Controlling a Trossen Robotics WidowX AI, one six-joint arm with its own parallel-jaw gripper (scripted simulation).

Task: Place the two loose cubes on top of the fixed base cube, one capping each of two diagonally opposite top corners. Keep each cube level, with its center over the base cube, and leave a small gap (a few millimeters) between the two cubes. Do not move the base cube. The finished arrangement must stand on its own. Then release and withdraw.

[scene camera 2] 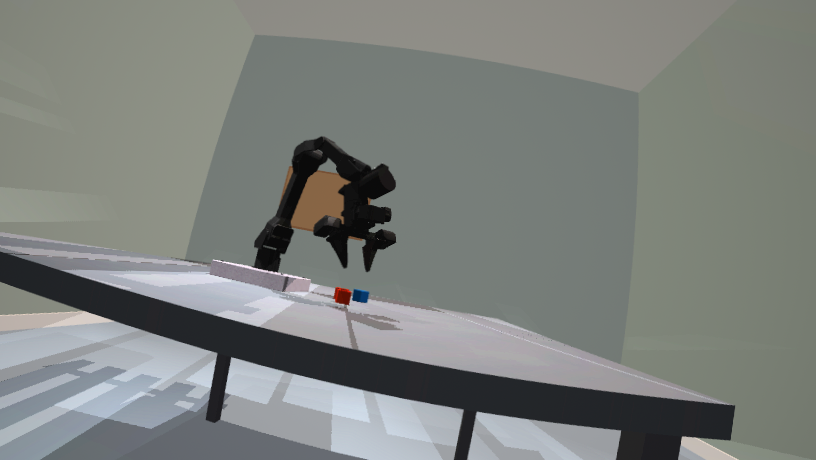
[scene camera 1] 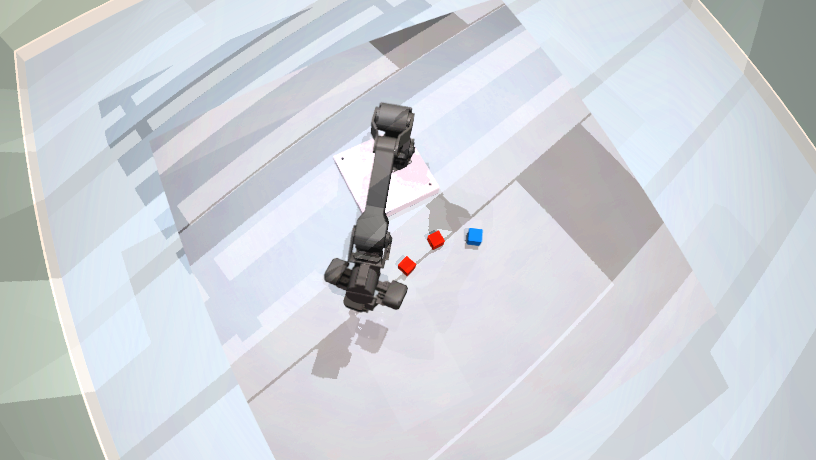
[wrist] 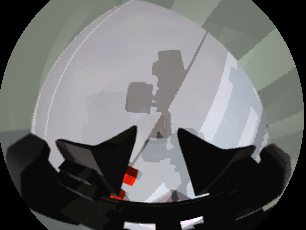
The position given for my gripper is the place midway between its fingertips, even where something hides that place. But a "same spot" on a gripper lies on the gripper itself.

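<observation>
My gripper is visible in scene camera 2 [356,269]. Scene camera 1 shows my gripper too, as does the wrist view; on the gripper, [scene camera 1: 344,281] and [wrist: 262,179] are the same spot.
</observation>
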